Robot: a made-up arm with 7 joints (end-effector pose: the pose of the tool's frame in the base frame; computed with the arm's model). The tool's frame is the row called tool.
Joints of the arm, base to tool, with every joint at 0 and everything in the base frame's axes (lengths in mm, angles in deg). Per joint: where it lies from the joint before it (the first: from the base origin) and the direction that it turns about. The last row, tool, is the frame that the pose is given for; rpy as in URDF.
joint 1: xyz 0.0 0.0 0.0 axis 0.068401 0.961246 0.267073
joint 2: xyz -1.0 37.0 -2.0 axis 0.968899 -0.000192 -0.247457
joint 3: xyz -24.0 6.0 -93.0 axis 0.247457 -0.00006 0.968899
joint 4: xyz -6.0 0.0 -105.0 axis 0.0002 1 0.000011
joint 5: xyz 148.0 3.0 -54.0 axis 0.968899 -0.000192 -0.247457
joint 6: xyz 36.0 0.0 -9.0 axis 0.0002 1 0.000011
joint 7: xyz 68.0 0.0 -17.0 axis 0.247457 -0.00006 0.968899
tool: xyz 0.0 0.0 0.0 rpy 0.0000 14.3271 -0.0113
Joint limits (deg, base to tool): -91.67..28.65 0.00..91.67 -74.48..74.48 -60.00..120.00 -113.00..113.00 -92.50..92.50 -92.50..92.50
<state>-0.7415 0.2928 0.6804 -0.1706 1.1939 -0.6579 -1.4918</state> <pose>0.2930 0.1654 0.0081 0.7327 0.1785 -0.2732 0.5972</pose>
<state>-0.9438 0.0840 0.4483 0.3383 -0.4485 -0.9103 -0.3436</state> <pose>0.3546 0.1176 -0.0435 -0.1290 -0.6045 0.0375 0.7852</pose>
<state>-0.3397 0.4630 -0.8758 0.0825 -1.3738 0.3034 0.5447</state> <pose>0.1825 -0.0711 -0.3010 -0.1780 0.5310 -0.1169 0.8202</pose>
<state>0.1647 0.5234 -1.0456 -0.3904 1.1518 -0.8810 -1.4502</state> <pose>-0.0043 -0.1022 -0.2186 -0.4570 0.1872 0.8694 0.0183</pose>
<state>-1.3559 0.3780 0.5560 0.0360 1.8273 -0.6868 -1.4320</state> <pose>0.3310 0.1107 0.1538 0.8309 0.2445 -0.0792 0.4935</pose>
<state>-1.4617 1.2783 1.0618 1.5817 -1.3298 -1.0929 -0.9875</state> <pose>0.1985 0.4233 0.0000 -0.1493 -0.7568 0.4131 0.4840</pose>
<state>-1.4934 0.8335 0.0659 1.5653 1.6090 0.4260 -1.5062</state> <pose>0.3835 0.3027 -0.0355 0.2905 0.7809 -0.1366 0.5359</pose>
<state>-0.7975 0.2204 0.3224 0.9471 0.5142 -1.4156 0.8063</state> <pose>0.3382 0.0784 -0.1923 0.0237 -0.5063 0.2081 0.8365</pose>
